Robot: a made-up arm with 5 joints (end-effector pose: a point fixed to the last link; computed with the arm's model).
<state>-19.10 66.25 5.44 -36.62 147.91</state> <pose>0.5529 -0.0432 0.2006 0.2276 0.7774 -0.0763 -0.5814</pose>
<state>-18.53 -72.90 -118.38 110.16 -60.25</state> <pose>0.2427 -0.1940 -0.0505 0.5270 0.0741 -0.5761 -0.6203</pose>
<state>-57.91 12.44 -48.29 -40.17 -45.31</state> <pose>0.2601 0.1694 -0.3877 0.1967 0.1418 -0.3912 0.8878</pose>
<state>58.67 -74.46 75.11 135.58 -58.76</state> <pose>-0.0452 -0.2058 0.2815 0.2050 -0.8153 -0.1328 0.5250</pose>
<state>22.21 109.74 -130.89 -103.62 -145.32</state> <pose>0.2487 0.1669 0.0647 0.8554 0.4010 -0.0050 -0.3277</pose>
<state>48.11 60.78 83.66 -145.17 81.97</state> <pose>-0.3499 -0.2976 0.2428 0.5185 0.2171 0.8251 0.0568</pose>
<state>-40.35 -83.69 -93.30 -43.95 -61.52</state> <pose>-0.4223 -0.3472 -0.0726 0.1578 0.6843 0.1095 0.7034</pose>
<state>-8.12 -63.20 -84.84 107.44 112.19</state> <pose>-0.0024 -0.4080 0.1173 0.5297 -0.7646 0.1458 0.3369</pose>
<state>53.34 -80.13 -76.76 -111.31 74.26</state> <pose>0.1203 0.2620 0.0318 0.2778 0.6458 -0.0950 -0.7048</pose>
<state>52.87 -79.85 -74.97 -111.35 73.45</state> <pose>0.1181 0.2611 0.0186 0.2918 0.6344 -0.1037 -0.7083</pose>
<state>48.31 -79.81 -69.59 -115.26 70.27</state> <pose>0.1073 0.2459 -0.0144 0.3351 0.6030 -0.1377 -0.7107</pose>
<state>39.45 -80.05 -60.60 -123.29 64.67</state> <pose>0.0896 0.2100 -0.0640 0.4130 0.5516 -0.2026 -0.6958</pose>
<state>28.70 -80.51 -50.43 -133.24 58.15</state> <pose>0.0766 0.1576 -0.1103 0.5037 0.4964 -0.2850 -0.6470</pose>
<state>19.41 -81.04 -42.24 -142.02 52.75</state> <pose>0.0768 0.1089 -0.1358 0.5718 0.4569 -0.3573 -0.5803</pose>
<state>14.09 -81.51 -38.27 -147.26 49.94</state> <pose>0.0828 0.0834 -0.1411 0.6010 0.4419 -0.3960 -0.5354</pose>
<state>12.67 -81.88 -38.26 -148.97 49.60</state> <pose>0.0857 0.0804 -0.1360 0.6013 0.4461 -0.4015 -0.5276</pose>
